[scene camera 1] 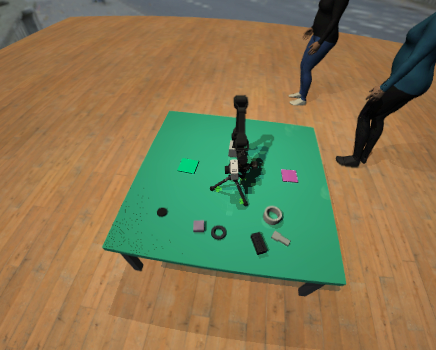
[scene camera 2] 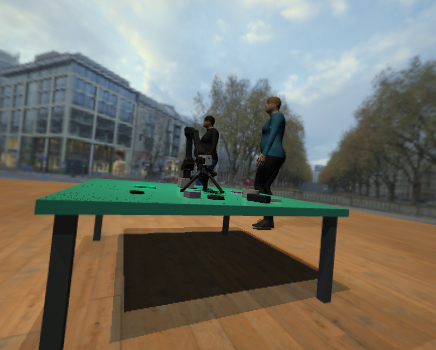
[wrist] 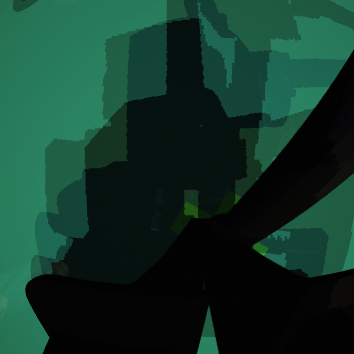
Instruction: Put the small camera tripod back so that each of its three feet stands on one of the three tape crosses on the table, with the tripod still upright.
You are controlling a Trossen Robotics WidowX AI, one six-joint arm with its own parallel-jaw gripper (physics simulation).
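Places are measured from the arm's base along level axes (x ahead, y left, z up), in metres.
Pixels of known places: gripper, fingertip midpoint: [scene camera 1: 244,176] [scene camera 2: 206,188] [wrist: 199,226]; arm's base, link origin: [scene camera 2: 186,178].
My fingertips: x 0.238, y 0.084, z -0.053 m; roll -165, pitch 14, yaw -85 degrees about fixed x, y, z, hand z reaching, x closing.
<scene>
For each thing: its middle in the pictures, then the offset to it from my fingertips. "spot": a spot on its surface instead.
- small tripod, surface spot: [scene camera 1: 233,170] spot: dx +0.145, dy -0.071, dz +0.208 m
- green tape cross, body centre: [scene camera 1: 217,188] dx +0.117, dy -0.158, dz -0.021 m
- green cross, surface spot: [scene camera 1: 243,202] spot: dx +0.207, dy +0.015, dz +0.008 m
- dark tripod leg, surface spot: [wrist: 300,145] spot: dx +0.036, dy -0.026, dz +0.048 m
- green square, surface spot: [scene camera 1: 188,166] spot: dx -0.025, dy -0.390, dz -0.012 m
- magenta square, surface spot: [scene camera 1: 289,176] spot: dx -0.078, dy +0.305, dz -0.012 m
- black disc, body centre: [scene camera 1: 161,212] dx +0.356, dy -0.449, dz -0.017 m
- mauve block, body centre: [scene camera 2: 192,194] [scene camera 1: 198,226] dx +0.404, dy -0.213, dz -0.008 m
- black ring, body centre: [scene camera 1: 218,232] dx +0.417, dy -0.099, dz -0.014 m
- grey ring, body centre: [scene camera 1: 272,215] [scene camera 2: 250,193] dx +0.260, dy +0.191, dz +0.002 m
- black block, body centre: [scene camera 2: 258,198] [scene camera 1: 258,243] dx +0.444, dy +0.125, dz -0.005 m
- grey piece, body centre: [scene camera 1: 280,238] dx +0.391, dy +0.247, dz -0.014 m
The small tripod [scene camera 1: 233,170] [scene camera 2: 205,160] stands upright with a grey camera head on top. In scene camera 1 its left foot rests just left of a green tape cross [scene camera 1: 218,189], and its front foot lies at the right edge of another green cross [scene camera 1: 242,202]. Green tape [scene camera 1: 242,179] also shows behind the legs; the third foot cannot be made out. In the wrist view a dark tripod leg [wrist: 300,145] runs diagonally down to the fingers, and green tape [wrist: 190,208] shows beside the fingertips. My gripper [wrist: 199,226] is shut and empty, low behind the tripod; the scene views largely hide its fingers.
On the green table [scene camera 1: 150,190] [scene camera 2: 150,205] are a green square [scene camera 1: 188,166], a magenta square [scene camera 1: 289,176], a black disc [scene camera 1: 162,212], a mauve block [scene camera 1: 199,226], a black ring [scene camera 1: 213,235], a grey ring [scene camera 1: 266,219], a black block [scene camera 1: 259,243] and a grey piece [scene camera 1: 281,238].
</scene>
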